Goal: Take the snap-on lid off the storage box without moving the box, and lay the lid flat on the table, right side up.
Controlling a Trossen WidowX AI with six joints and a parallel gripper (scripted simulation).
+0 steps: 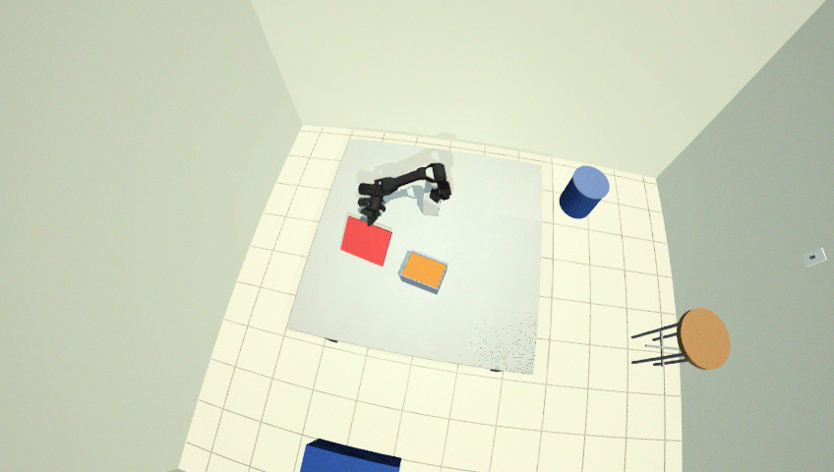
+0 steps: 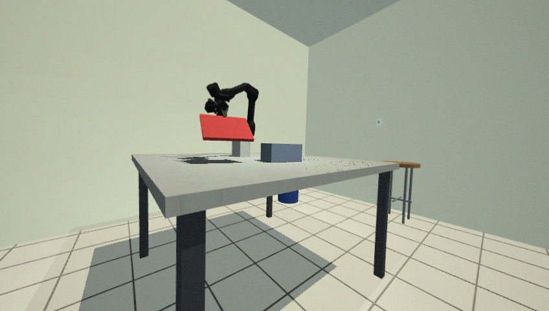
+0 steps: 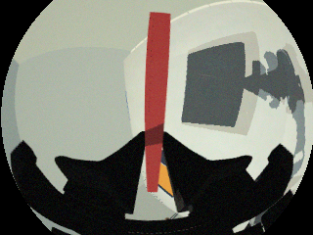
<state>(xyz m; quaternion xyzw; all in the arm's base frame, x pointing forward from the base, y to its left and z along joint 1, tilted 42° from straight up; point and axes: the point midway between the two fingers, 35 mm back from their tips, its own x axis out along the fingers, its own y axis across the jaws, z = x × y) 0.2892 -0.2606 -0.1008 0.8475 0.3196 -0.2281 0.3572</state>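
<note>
Right now the red lid is 60 mm ahead of my gripper tip, 50 mm below it and 10 mm to the right of it. Round my gripper tip: grey-blue storage box: 310 mm to the left, 180 mm below, 120 mm ahead.
</note>
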